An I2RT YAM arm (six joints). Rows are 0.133 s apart.
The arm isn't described. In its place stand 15 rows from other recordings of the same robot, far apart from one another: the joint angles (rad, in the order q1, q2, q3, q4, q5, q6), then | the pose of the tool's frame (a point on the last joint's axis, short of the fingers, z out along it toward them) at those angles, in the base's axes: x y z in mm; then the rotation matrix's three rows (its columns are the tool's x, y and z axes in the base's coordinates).
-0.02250, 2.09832, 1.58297, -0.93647, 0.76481, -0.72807 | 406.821 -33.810 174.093; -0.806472 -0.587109 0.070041; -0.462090 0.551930 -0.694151; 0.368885 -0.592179 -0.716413
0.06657, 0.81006, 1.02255, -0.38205, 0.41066, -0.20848 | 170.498 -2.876 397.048; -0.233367 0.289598 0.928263; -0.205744 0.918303 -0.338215; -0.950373 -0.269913 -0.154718
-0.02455, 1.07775, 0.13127, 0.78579, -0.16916, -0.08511 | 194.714 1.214 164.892; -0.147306 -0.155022 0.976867; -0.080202 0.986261 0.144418; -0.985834 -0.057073 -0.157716
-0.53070, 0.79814, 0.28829, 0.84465, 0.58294, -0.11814 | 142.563 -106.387 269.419; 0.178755 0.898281 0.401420; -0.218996 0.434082 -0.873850; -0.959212 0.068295 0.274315
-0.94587, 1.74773, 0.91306, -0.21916, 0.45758, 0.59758 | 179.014 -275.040 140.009; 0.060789 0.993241 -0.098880; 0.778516 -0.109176 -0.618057; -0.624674 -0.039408 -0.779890
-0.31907, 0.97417, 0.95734, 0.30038, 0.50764, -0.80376 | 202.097 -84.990 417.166; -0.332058 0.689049 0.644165; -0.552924 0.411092 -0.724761; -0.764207 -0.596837 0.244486
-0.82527, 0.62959, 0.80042, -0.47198, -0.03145, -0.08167 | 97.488 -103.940 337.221; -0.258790 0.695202 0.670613; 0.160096 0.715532 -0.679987; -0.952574 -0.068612 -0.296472
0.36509, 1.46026, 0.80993, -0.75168, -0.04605, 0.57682 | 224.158 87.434 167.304; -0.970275 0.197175 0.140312; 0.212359 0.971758 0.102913; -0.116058 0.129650 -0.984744
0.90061, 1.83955, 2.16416, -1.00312, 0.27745, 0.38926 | 248.288 297.576 435.097; -0.596460 -0.426861 0.679724; -0.164955 0.893972 0.416658; -0.785510 0.136396 -0.603631
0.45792, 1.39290, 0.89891, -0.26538, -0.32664, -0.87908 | 260.064 140.910 235.838; 0.089328 -0.875818 0.474303; -0.769187 0.241868 0.591482; -0.632749 -0.417663 -0.652063
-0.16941, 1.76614, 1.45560, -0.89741, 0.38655, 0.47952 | 353.399 -74.064 254.737; -0.684681 0.680707 0.260480; 0.550633 0.717254 -0.427025; -0.477509 -0.148948 -0.865910
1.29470, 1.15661, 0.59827, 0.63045, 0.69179, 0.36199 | 91.222 238.656 283.578; -0.182602 -0.537672 0.823143; 0.355960 0.744269 0.565116; -0.916487 0.396197 0.055484
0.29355, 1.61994, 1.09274, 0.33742, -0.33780, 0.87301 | 360.852 121.405 285.477; -0.563935 -0.237213 0.791016; 0.584802 0.561597 0.585334; -0.583081 0.792678 -0.177982
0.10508, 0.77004, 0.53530, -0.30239, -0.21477, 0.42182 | 174.410 26.024 242.998; -0.580759 -0.051299 0.812457; 0.340982 0.890918 0.299993; -0.739222 0.451257 -0.499917
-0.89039, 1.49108, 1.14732, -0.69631, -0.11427, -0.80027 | 195.173 -234.701 256.258; -0.905975 0.123275 0.404984; -0.013725 0.947605 -0.319149; -0.423108 -0.294699 -0.856815
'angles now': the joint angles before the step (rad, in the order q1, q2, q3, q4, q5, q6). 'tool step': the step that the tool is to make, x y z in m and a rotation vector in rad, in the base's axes. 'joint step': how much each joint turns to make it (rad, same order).
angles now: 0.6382, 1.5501, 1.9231, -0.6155, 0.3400, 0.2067
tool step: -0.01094, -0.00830, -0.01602, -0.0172, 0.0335, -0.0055
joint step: -0.0001, -0.0749, -0.1261, 0.0115, 0.0036, 0.0078
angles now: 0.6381, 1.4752, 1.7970, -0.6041, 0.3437, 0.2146
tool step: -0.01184, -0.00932, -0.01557, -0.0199, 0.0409, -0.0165
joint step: 0.0000, -0.0697, -0.1075, -0.0116, 0.0132, 0.0138
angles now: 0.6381, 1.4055, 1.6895, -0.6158, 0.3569, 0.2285
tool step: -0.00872, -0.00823, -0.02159, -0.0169, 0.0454, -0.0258
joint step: -0.0030, -0.0640, -0.1221, 0.0037, 0.0166, 0.0220
